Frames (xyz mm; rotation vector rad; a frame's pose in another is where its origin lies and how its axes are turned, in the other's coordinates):
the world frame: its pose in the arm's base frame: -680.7 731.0 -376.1 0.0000 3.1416 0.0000
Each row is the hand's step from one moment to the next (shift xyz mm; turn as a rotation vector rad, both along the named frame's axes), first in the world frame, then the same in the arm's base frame.
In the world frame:
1: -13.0 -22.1 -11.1 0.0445 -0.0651 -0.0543
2: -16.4 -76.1 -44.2 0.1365 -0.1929 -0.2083
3: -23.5 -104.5 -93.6 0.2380 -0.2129 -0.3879
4: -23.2 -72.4 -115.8 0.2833 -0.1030 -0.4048
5: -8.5 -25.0 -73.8 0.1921 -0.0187 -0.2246
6: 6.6 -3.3 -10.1 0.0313 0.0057 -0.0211
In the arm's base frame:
1: 13.0 -22.1 11.1 -0.0445 -0.0651 0.0543
2: 16.4 -76.1 44.2 -0.1365 -0.1929 0.2083
3: 23.5 -104.5 93.6 -0.2380 -0.2129 0.3879
4: 23.2 -72.4 115.8 -0.2833 -0.1030 0.4048
5: 8.5 -25.0 73.8 -0.1921 -0.0187 0.2246
6: -6.6 -3.3 10.1 -0.0313 0.0057 0.0211

